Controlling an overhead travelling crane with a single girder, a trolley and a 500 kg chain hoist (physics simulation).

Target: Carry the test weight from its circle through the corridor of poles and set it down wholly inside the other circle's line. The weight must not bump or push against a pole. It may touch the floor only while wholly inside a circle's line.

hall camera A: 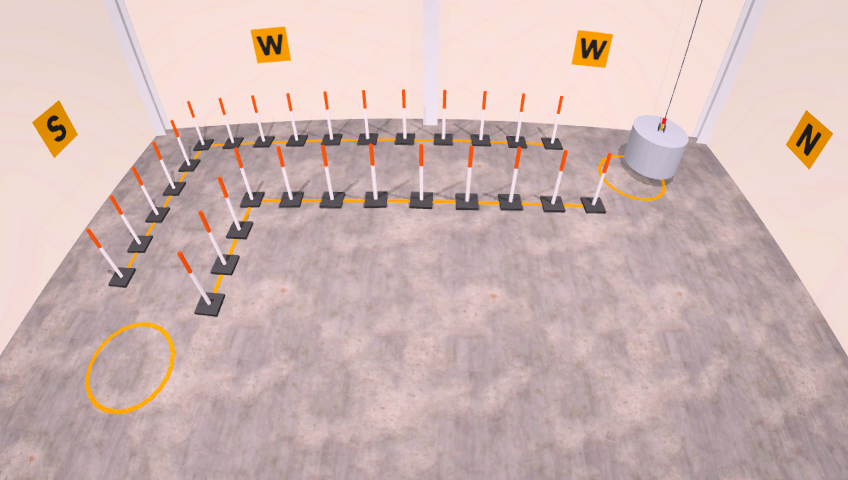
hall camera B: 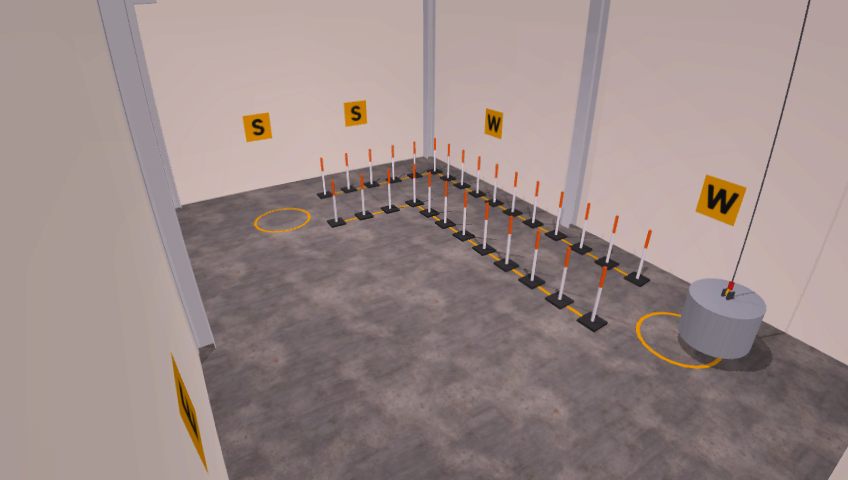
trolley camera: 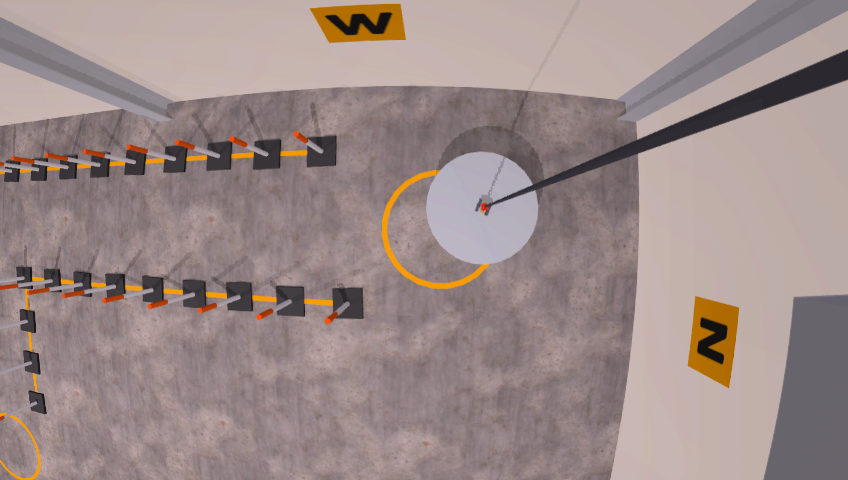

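The test weight (hall camera A: 655, 148) (hall camera B: 721, 321) (trolley camera: 464, 237), a light grey upright cylinder, hangs from my hook (hall camera A: 662, 125) (hall camera B: 728, 292) (trolley camera: 483, 206), which is shut on its top fitting. Its shadow lies offset on the floor. In the trolley camera the weight covers the upper right of its orange circle (hall camera B: 637, 328) (trolley camera: 385, 228) and reaches past the line towards the N wall. The chain slants up to the right. The other circle (hall camera A: 119, 411) (trolley camera: 38, 455) lies at the far end of the corridor, at the lower left in hall camera A. The hidden floor gap cannot be measured.
The L-shaped corridor has two rows of orange-white poles. At its near mouth stand the inner row's end pole (hall camera A: 600, 181) (hall camera B: 598, 297) (trolley camera: 339, 311) and the outer row's end pole (hall camera A: 556, 123) (hall camera B: 643, 255) (trolley camera: 308, 142). The W wall runs behind the outer row; the N wall is beyond the weight.
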